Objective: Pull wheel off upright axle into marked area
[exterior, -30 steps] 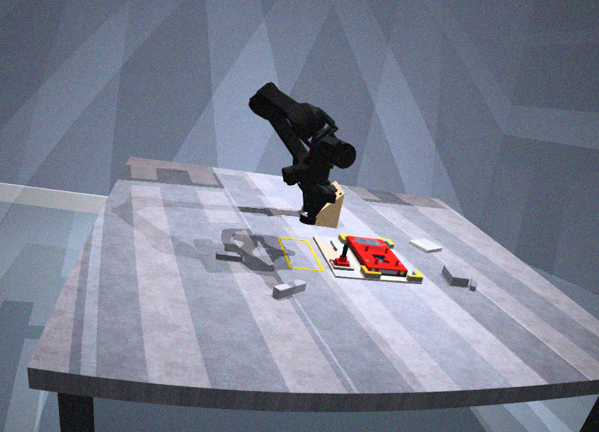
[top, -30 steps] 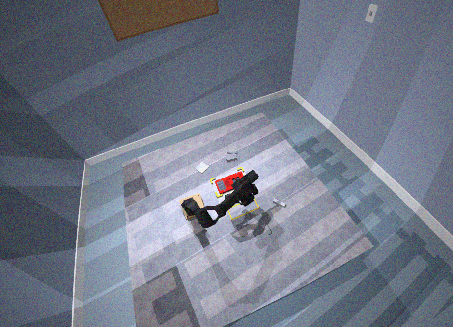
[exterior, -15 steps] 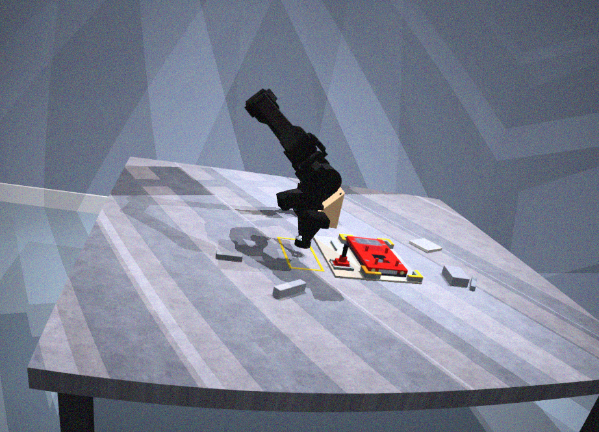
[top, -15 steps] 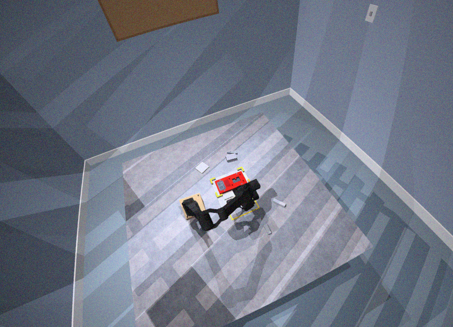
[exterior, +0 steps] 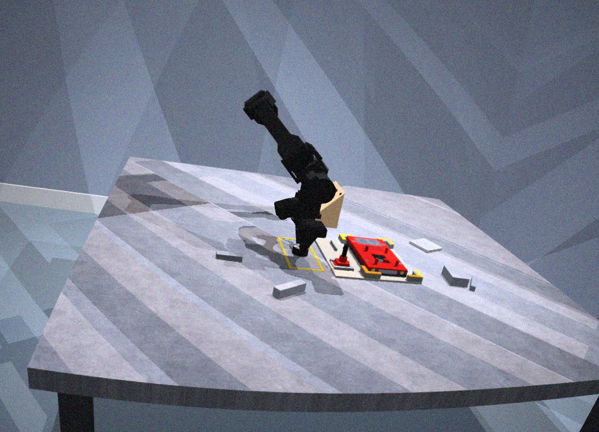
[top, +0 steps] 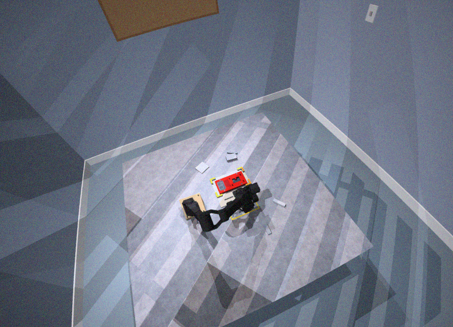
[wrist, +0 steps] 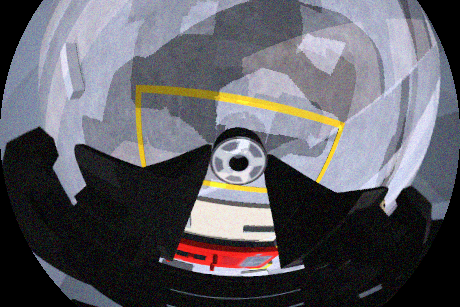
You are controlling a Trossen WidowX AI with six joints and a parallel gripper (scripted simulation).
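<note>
Now: the dark wheel right at my gripper tip. Round my gripper tip: upright axle: 9 cm to the left, 6 cm ahead, 3 cm above; white plate: 42 cm to the left, 16 cm behind.
</note>
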